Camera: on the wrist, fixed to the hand. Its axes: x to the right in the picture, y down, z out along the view.
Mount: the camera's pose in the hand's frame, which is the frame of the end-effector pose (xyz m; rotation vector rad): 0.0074 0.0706 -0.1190 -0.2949 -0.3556 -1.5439
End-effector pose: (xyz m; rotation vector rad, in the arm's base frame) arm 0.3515 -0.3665 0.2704 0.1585 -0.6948 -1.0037
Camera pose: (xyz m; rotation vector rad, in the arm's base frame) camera 0.4766 -0.3561 0.2116 0.2630 -0.6776 -2.6448
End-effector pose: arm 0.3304 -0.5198 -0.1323 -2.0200 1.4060 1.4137
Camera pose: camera 0.3363 -0.6400 -0.0636 -1.9143 -0.5891 1.0310
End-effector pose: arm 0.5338 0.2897 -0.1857 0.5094 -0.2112 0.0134
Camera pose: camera 0.5599 0.4088 -0.2515 0.2692 -0.1174 -1.5986
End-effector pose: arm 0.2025 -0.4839 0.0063 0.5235 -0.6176 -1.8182
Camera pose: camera 0.3250 -0.5290 -0.0403 -0.3956 0.0379 2.7821
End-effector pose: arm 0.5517 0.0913 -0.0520 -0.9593 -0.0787 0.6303
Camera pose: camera 0.5644 0.0363 -0.1785 -0.7772 -1.1316 -0.6764
